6 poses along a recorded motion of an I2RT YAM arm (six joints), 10 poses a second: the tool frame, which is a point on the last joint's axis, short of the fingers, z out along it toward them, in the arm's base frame.
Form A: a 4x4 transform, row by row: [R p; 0 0 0 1], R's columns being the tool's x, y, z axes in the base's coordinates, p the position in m. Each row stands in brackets.
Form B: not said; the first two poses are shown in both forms.
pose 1, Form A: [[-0.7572 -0.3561 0.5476 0.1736], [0.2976 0.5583 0.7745 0.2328], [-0.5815 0.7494 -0.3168 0.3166], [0 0 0 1]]
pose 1, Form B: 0.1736 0.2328 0.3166; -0.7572 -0.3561 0.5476; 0.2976 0.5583 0.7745; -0.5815 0.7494 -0.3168
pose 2, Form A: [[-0.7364 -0.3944 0.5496 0.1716], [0.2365 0.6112 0.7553 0.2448], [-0.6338 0.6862 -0.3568 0.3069], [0 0 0 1]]
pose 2, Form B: 0.1716 0.2448 0.3069; -0.7364 -0.3944 0.5496; 0.2365 0.6112 0.7553; -0.6338 0.6862 -0.3568
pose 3, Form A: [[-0.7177 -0.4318 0.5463 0.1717], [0.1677 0.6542 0.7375 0.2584], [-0.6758 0.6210 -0.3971 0.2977], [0 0 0 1]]
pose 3, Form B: 0.1717 0.2584 0.2977; -0.7177 -0.4318 0.5463; 0.1677 0.6542 0.7375; -0.6758 0.6210 -0.3971
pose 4, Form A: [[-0.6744 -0.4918 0.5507 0.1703], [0.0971 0.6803 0.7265 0.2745], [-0.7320 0.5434 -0.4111 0.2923], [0 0 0 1]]
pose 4, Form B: 0.1703 0.2745 0.2923; -0.6744 -0.4918 0.5507; 0.0971 0.6803 0.7265; -0.7320 0.5434 -0.4111
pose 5, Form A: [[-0.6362 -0.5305 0.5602 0.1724], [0.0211 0.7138 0.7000 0.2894], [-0.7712 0.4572 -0.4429 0.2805], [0 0 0 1]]
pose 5, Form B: 0.1724 0.2894 0.2805; -0.6362 -0.5305 0.5602; 0.0211 0.7138 0.7000; -0.7712 0.4572 -0.4429
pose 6, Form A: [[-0.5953 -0.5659 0.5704 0.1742], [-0.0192 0.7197 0.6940 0.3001], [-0.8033 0.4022 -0.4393 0.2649], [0 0 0 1]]
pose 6, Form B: 0.1742 0.3001 0.2649; -0.5953 -0.5659 0.5704; -0.0192 0.7197 0.6940; -0.8033 0.4022 -0.4393
